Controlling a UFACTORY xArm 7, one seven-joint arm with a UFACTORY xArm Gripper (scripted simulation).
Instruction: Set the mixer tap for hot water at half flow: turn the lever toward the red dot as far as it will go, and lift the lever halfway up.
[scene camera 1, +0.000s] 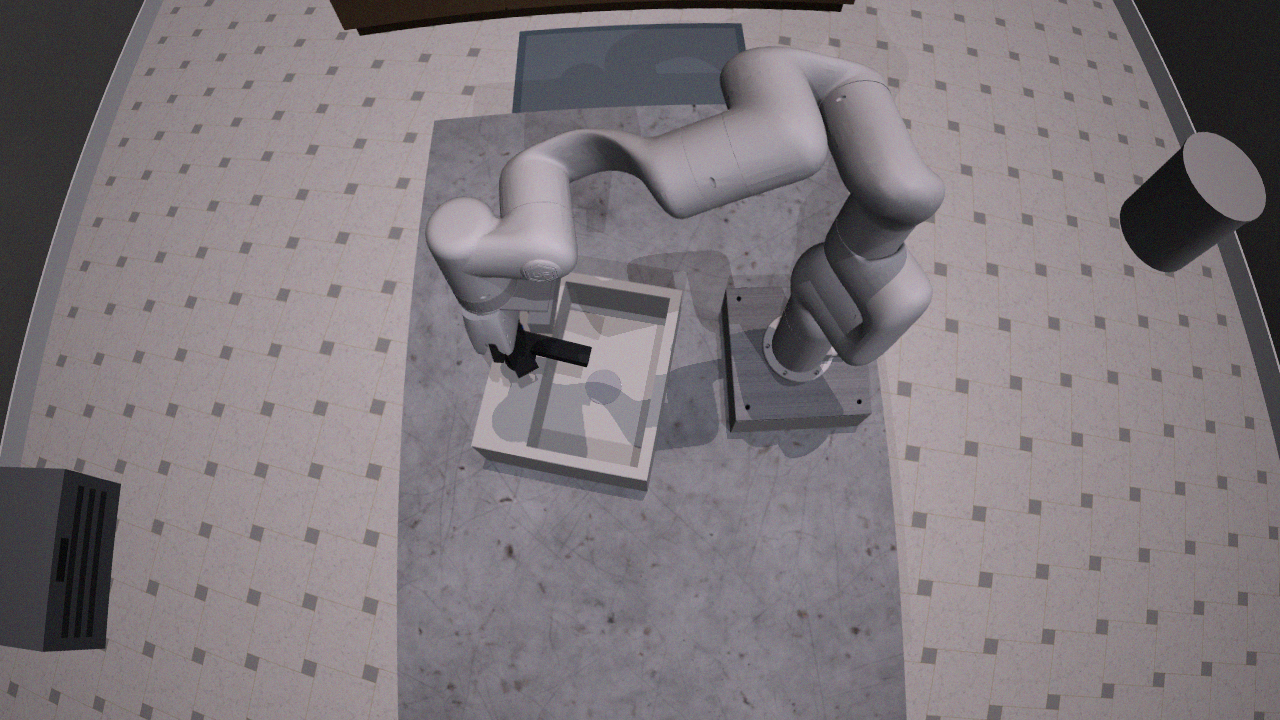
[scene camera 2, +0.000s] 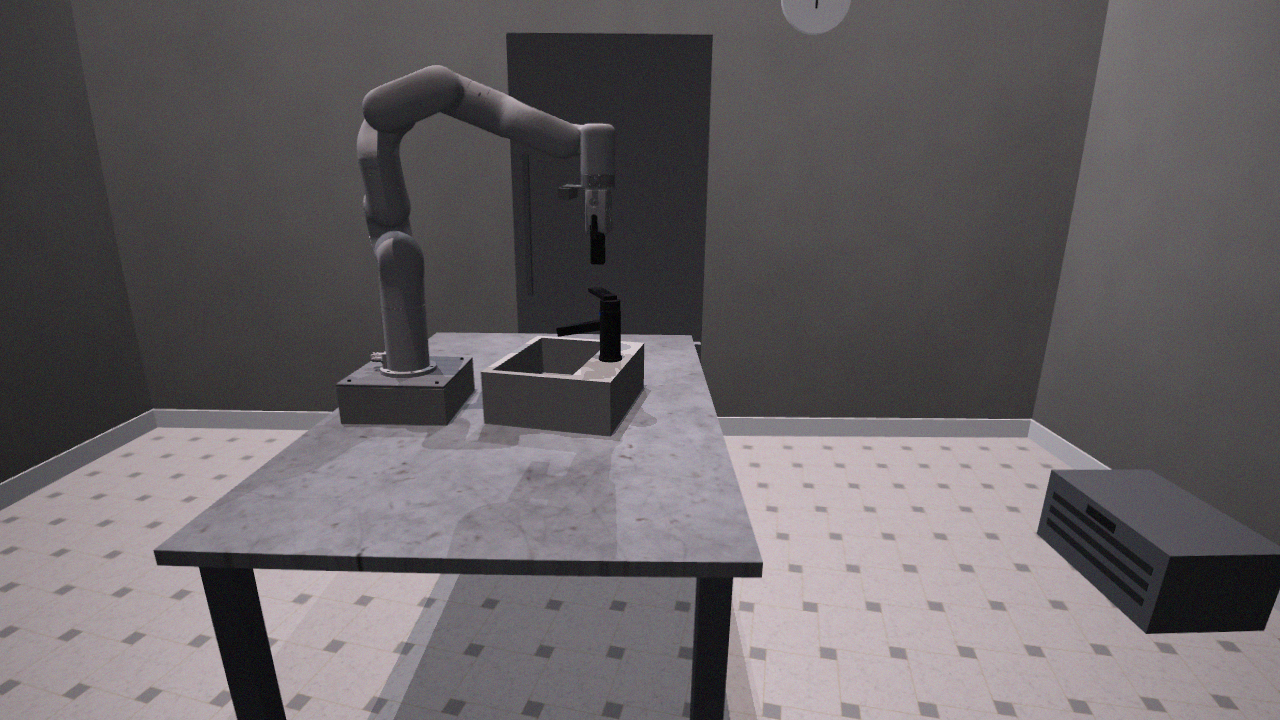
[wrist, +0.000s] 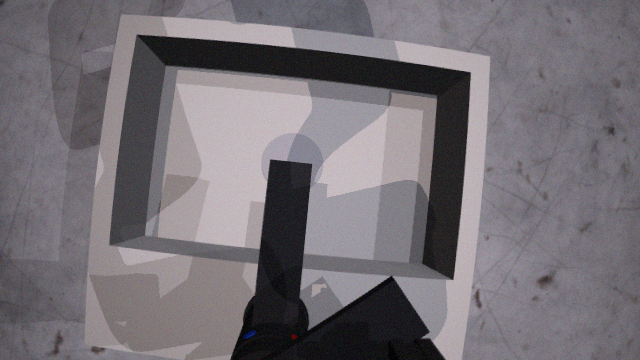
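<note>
A grey sink block (scene camera 1: 553, 419) and a black mixer tap (scene camera 1: 540, 345) are part of the robot's scene. Scene camera 2 takes in the tap (scene camera 2: 609, 325) as well as the block (scene camera 2: 545, 384), while the wrist view offers its own look at the block (wrist: 396, 132) and the tap (wrist: 274, 307).
</note>
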